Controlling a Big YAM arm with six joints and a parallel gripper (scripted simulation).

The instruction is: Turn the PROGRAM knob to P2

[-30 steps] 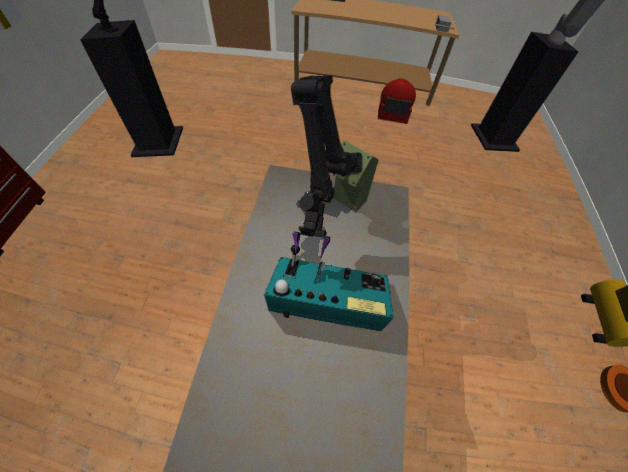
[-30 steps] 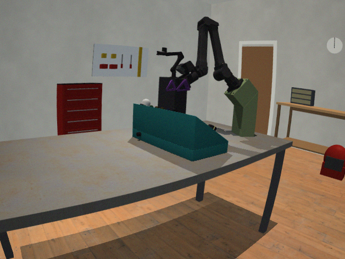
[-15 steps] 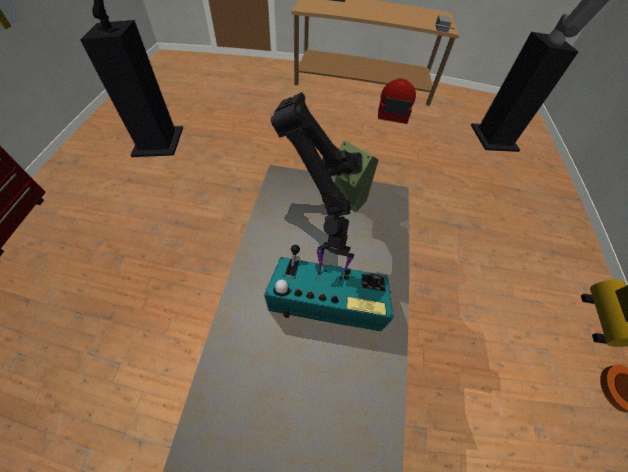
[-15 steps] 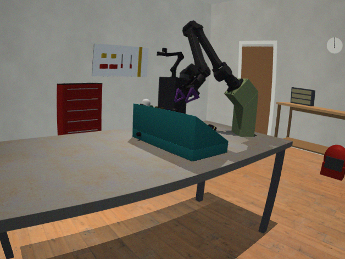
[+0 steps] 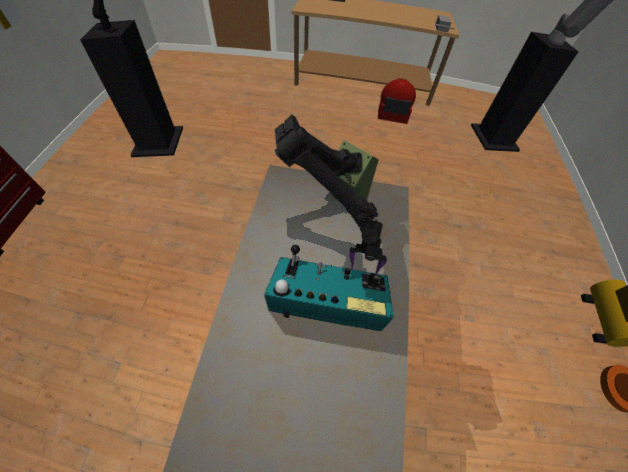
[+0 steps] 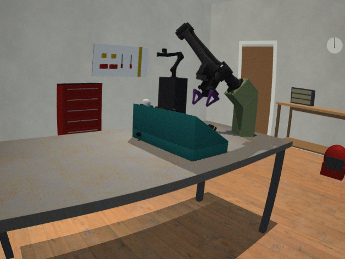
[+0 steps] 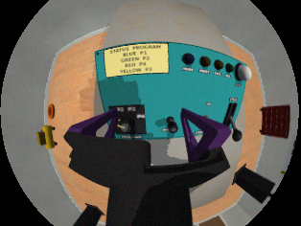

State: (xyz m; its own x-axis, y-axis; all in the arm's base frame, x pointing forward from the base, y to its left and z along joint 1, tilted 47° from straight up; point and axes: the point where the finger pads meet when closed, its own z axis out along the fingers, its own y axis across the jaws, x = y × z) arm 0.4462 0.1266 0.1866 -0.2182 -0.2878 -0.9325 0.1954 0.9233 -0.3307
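My hand is 40 mm past the small black knob, 50 mm to the left of it and 110 mm above it. The rest, counted from my hand: toggle (70 mm behind, 160 mm to the right, 120 mm below); then black-ball lever (120 mm behind, 280 mm to the right, 110 mm below); then teal console (20 mm behind, 110 mm to the right, 140 mm below).
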